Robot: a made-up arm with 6 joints. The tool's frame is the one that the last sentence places.
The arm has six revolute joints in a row. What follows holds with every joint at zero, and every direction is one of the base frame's. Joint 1 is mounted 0.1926 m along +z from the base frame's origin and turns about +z. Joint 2 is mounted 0.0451 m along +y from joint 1 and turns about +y. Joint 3 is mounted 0.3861 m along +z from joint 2 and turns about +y. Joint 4 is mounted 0.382 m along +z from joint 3 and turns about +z. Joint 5 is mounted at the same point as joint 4 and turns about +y. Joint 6 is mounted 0.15 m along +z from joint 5 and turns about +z. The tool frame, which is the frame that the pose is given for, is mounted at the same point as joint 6; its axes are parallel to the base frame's.
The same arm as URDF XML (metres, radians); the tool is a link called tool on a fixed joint. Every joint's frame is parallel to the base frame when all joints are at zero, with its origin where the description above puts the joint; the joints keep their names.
<robot name="arm">
  <link name="base"/>
  <link name="link1"/>
  <link name="link2"/>
  <link name="link3"/>
  <link name="link4"/>
  <link name="link5"/>
  <link name="link6"/>
  <link name="tool"/>
  <joint name="joint 1" type="continuous">
    <parent link="base"/>
    <child link="link1"/>
    <origin xyz="0 0 0.1926"/>
    <axis xyz="0 0 1"/>
  </joint>
  <joint name="joint 2" type="continuous">
    <parent link="link1"/>
    <child link="link2"/>
    <origin xyz="0 0.0451 0"/>
    <axis xyz="0 1 0"/>
  </joint>
  <joint name="joint 3" type="continuous">
    <parent link="link2"/>
    <child link="link3"/>
    <origin xyz="0 0 0.3861"/>
    <axis xyz="0 1 0"/>
  </joint>
  <joint name="joint 4" type="continuous">
    <parent link="link3"/>
    <child link="link4"/>
    <origin xyz="0 0 0.382"/>
    <axis xyz="0 0 1"/>
  </joint>
  <joint name="joint 5" type="continuous">
    <parent link="link4"/>
    <child link="link5"/>
    <origin xyz="0 0 0"/>
    <axis xyz="0 1 0"/>
  </joint>
  <joint name="joint 6" type="continuous">
    <parent link="link5"/>
    <child link="link6"/>
    <origin xyz="0 0 0.15"/>
    <axis xyz="0 0 1"/>
  </joint>
  <joint name="tool_joint" type="fixed">
    <parent link="link6"/>
    <child link="tool"/>
    <origin xyz="0 0 0"/>
  </joint>
</robot>

